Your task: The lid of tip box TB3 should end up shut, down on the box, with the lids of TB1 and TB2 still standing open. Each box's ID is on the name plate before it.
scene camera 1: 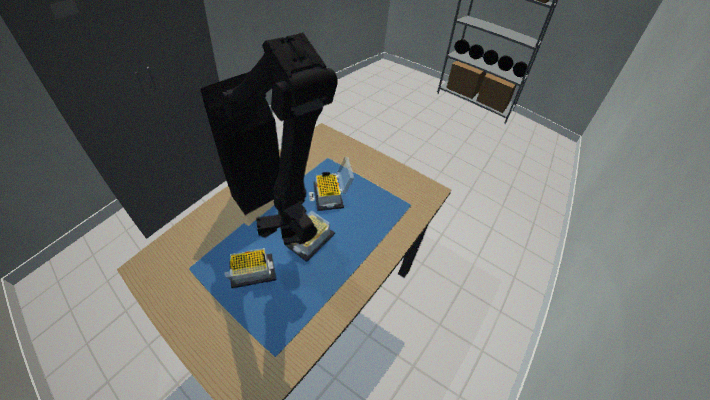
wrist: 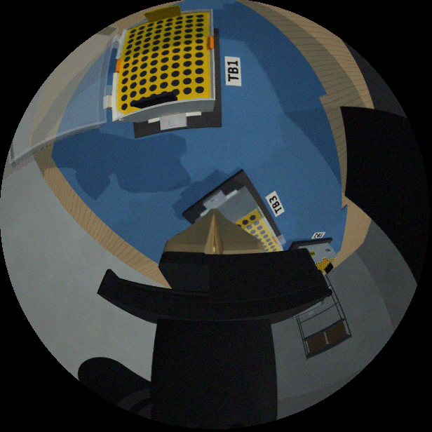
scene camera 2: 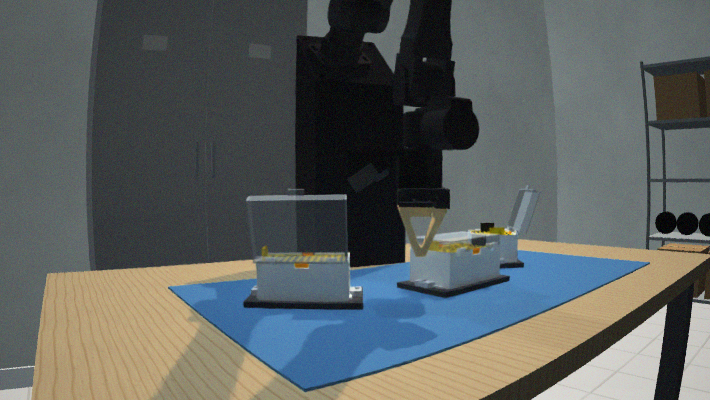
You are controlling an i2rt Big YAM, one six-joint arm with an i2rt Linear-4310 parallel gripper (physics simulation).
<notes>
In view: the gripper (scene camera 2: 420,256) and a dark base (scene camera 1: 306,253).
The gripper shows as well in the wrist view (wrist: 213,213). The dark base also shows in the wrist view (wrist: 235,197).
</notes>
